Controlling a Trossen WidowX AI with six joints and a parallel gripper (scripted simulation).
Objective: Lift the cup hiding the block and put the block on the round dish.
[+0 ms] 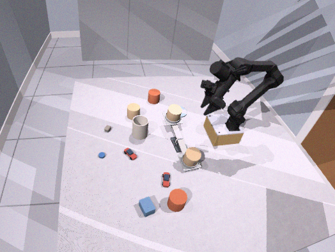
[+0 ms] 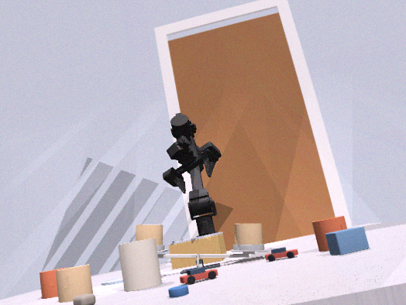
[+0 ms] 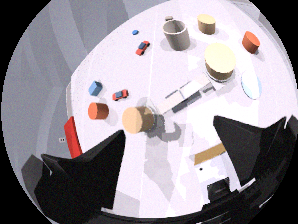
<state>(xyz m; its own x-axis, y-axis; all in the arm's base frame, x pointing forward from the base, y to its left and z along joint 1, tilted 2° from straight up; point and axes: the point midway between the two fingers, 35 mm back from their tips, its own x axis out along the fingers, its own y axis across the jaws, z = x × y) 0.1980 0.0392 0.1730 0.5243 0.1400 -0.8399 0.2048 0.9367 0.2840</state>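
My gripper tip is 190 mm above the pale grey block, 120 mm to the right of it and 50 mm short of it. Also, from my gripper tip: cream cup 260 mm ahead, 190 mm below, 100 mm to the right; pale blue round dish 270 mm to the right, 220 mm below, 10 mm ahead; blue block 320 mm to the left, 270 mm ahead, 210 mm below.
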